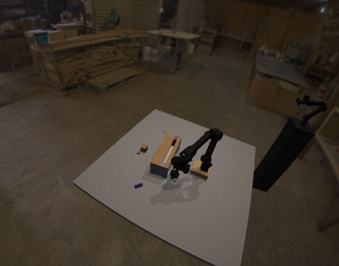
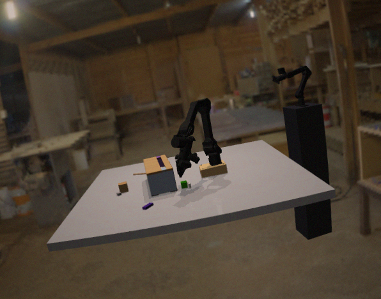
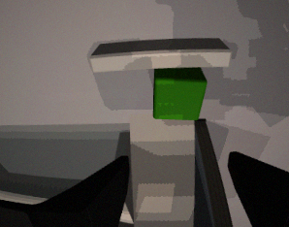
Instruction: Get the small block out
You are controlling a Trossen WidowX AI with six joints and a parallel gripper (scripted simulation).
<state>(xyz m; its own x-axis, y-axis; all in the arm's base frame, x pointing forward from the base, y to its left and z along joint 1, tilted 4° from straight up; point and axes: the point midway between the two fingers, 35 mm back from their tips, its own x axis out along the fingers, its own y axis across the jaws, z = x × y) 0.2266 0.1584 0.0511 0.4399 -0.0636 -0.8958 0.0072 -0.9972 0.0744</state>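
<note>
The block lies 2 cm behind my gripper tip and 5 cm below it. Round my gripper tip: thin wooden stick 19 cm ahead, 48 cm to the right, 6 cm below.
</note>
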